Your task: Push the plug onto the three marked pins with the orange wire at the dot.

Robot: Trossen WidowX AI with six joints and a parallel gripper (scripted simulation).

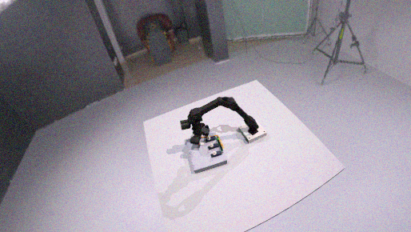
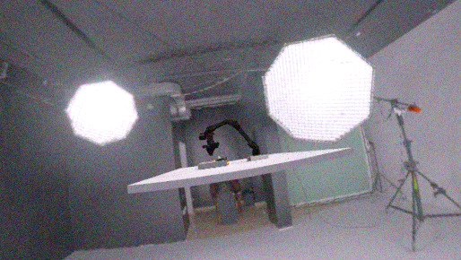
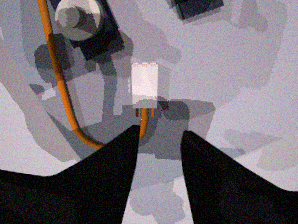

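Right now the green marked band is 13 cm behind my gripper tip, 5 cm to the left of it and 3 cm below it. Also, from my gripper tip: grey printed holder 3 cm ahead, 5 cm to the left, 8 cm below.
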